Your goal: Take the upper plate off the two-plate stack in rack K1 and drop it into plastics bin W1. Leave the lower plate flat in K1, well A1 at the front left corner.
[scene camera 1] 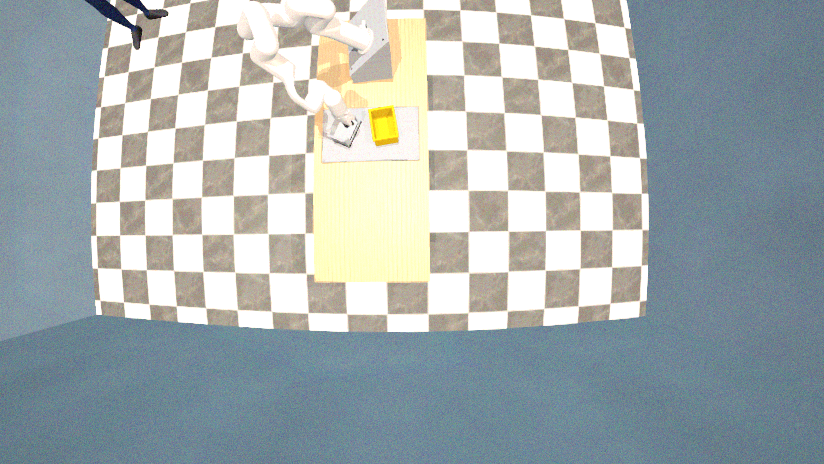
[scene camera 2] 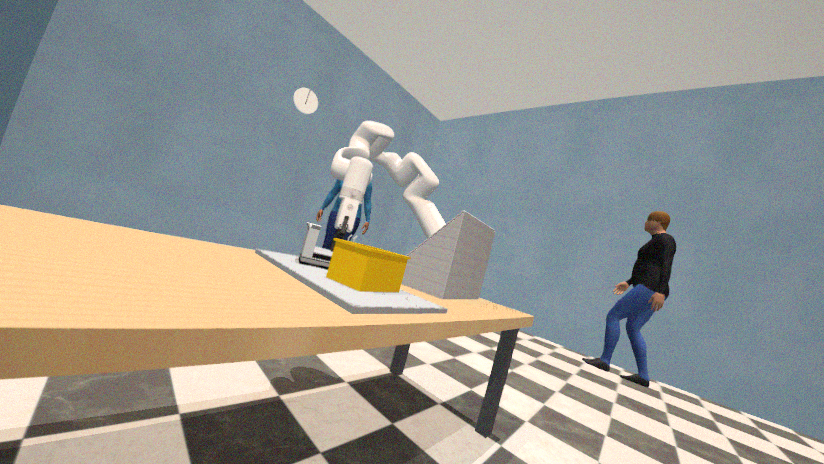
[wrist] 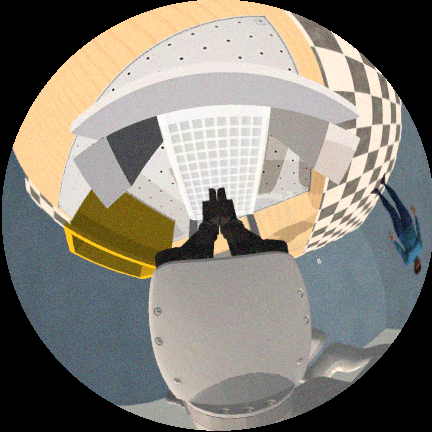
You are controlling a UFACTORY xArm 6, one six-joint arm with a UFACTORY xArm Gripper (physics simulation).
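Frame: origin at the arm's base, x ahead, y left, z up, level; metres.
Where they show: gripper, fingertip midpoint: (scene camera 1: 347, 125) (wrist: 215, 197); arm's base, origin of the base link: (scene camera 1: 365, 41) (scene camera 2: 442, 242).
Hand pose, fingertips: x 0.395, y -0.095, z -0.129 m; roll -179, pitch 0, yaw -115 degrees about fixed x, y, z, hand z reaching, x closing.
Observation:
Things, the pixels of their top centre, and the offset from my fingertips. Level surfaces: height alone.
- white plate, middle of its top: (wrist: 219, 176) (scene camera 2: 325, 249) (scene camera 1: 344, 129) dx +0.023, dy -0.015, dz +0.001 m
- grey rack, middle of its top: (wrist: 230, 247) (scene camera 2: 334, 229) (scene camera 1: 342, 123) dx +0.017, dy -0.012, dz +0.068 m
- yellow bin, middle of its top: (wrist: 112, 262) (scene camera 2: 374, 248) (scene camera 1: 383, 122) dx +0.005, dy +0.191, dz +0.048 m
- light grey board with holes, middle of its top: (wrist: 144, 192) (scene camera 2: 341, 275) (scene camera 1: 369, 133) dx +0.025, dy +0.110, dz -0.051 m
- wooden table, its level: dz -0.064 m
My gripper (scene camera 1: 349, 123) (scene camera 2: 341, 235) (wrist: 215, 197) is shut and empty, its two black fingertips close together. The fingertips stand over the near end of a white plate (scene camera 1: 344, 137) (wrist: 215, 160) with a grid of square wells in the wrist view. The plate lies in the grey rack (scene camera 2: 311, 240) (wrist: 215, 90). I cannot tell whether the fingertips touch the plate. The lower plate cannot be told apart from the upper one, and the well labels are too small to read. The yellow bin (scene camera 1: 387, 140) (scene camera 2: 366, 268) (wrist: 125, 220) stands beside the rack.
Rack and bin stand on a light grey board with holes (scene camera 1: 369, 154) (scene camera 2: 397, 300) (wrist: 220, 47) on the wooden table (scene camera 1: 371, 224) (scene camera 2: 172, 288). A grey wedge-shaped block (scene camera 1: 377, 66) (scene camera 2: 461, 259) stands by the arm's base. Two people stand away from the table.

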